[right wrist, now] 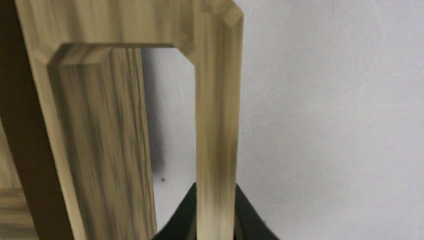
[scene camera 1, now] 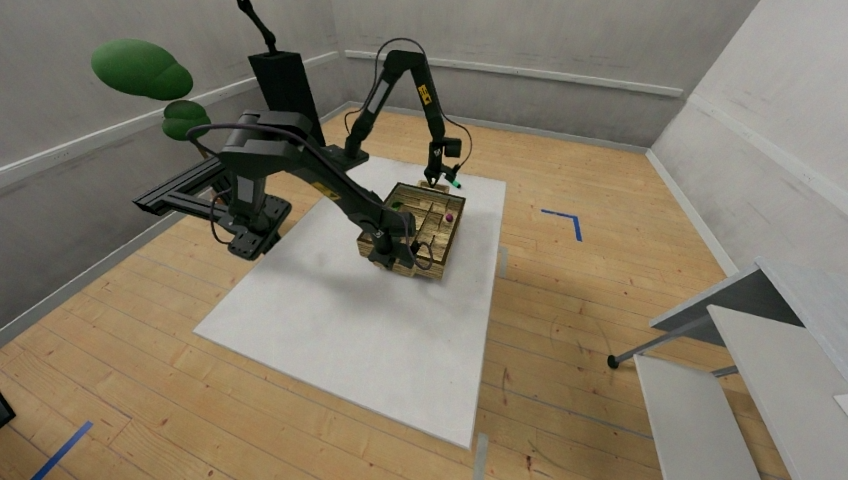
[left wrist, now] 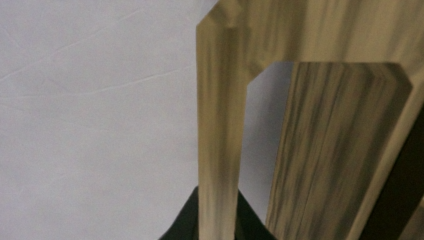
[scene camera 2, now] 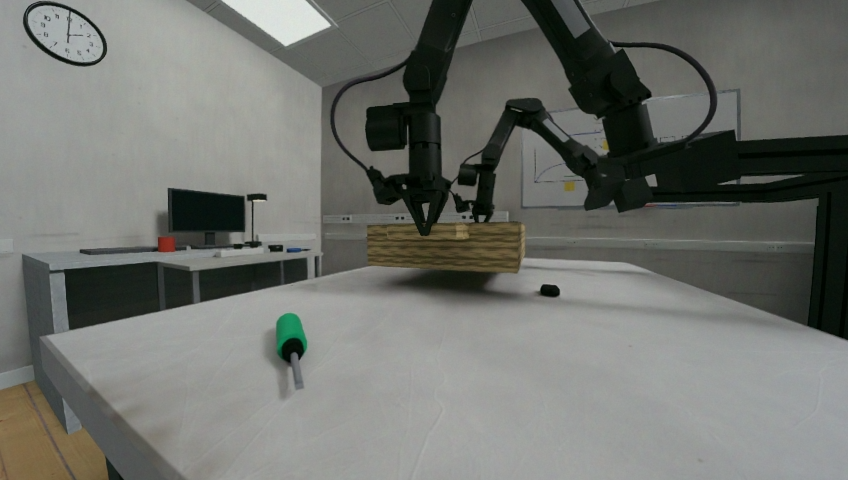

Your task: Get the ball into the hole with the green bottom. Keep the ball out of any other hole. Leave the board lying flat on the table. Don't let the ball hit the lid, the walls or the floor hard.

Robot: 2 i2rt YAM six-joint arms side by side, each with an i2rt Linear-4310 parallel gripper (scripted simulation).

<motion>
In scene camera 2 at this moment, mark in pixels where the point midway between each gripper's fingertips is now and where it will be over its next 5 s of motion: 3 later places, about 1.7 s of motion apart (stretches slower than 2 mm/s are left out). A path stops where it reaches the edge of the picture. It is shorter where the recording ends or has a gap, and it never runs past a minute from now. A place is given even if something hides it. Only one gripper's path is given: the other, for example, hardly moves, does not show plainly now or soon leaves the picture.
My left gripper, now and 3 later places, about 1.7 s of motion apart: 426, 235; 421, 231; 418, 231; 419, 228
</motion>
